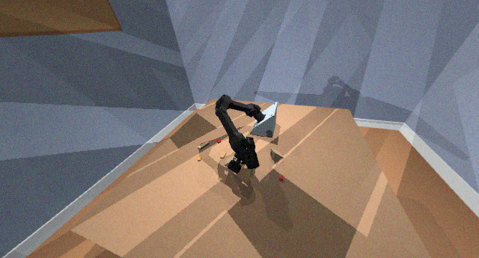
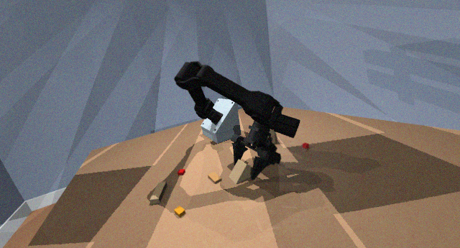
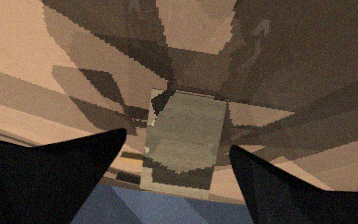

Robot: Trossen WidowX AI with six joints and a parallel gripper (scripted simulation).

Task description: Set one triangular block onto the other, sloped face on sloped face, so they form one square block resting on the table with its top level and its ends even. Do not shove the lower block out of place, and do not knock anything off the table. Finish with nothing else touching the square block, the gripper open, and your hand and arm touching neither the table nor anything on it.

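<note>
Right now my gripper tip is 22 cm to the right of the triangular block, 13 cm past it and 1 cm below it. Also, from my gripper tip: orange cube (21 cm to the right, 4 cm ahead); small tan piece (8 cm to the right, 4 cm behind); tan bar (25 cm to the right, 7 cm behind).
</note>
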